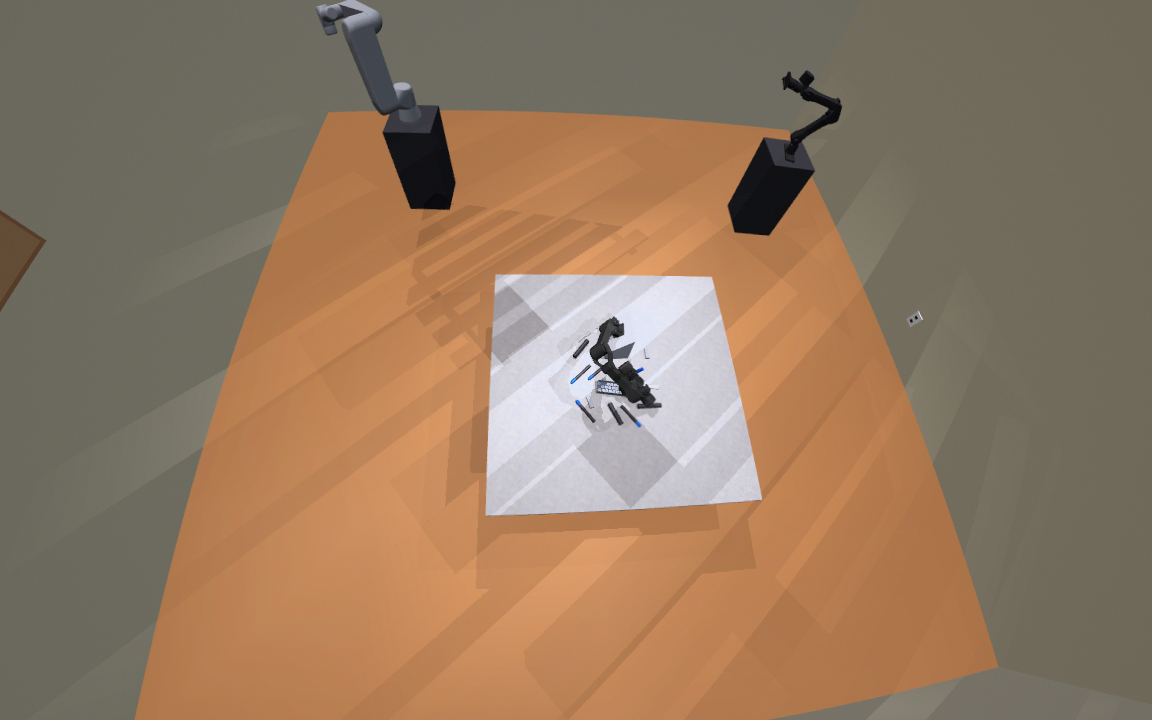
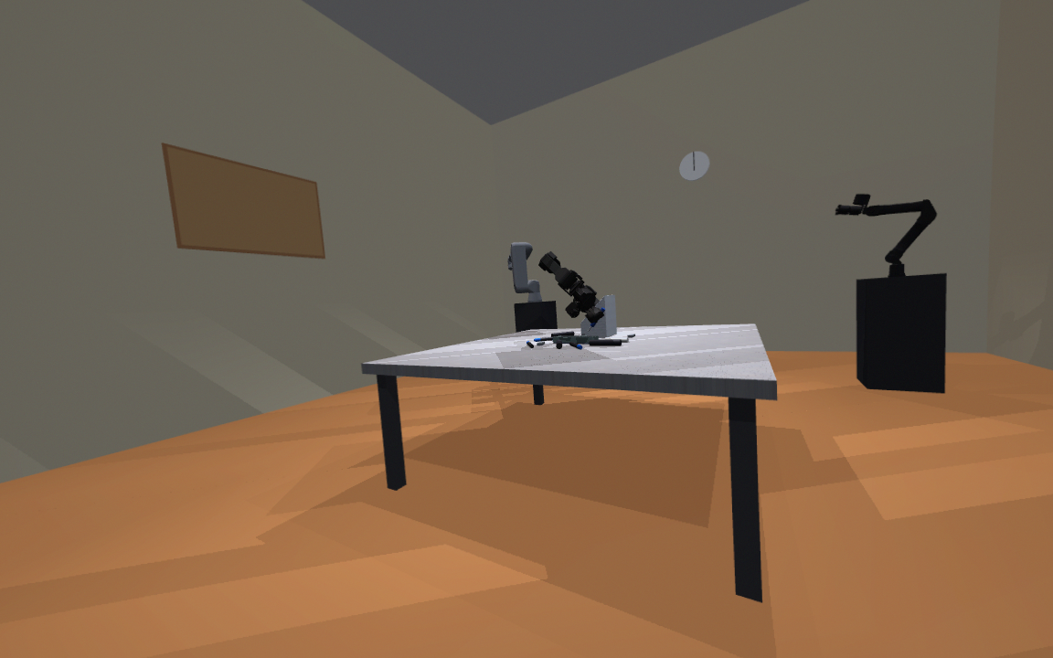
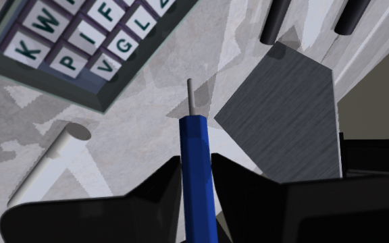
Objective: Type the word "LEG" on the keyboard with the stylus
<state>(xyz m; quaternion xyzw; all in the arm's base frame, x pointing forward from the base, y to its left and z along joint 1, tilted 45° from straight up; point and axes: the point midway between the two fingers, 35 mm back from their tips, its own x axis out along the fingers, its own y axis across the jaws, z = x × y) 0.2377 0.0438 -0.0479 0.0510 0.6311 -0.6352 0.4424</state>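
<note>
My gripper tip is 40 mm above the stylus tip and 30 mm to the left of it. From my gripper tip the other things lie so: stylus 10 mm to the right, 10 mm below; white cylinder 100 mm to the left, 80 mm below, 30 mm ahead.
</note>
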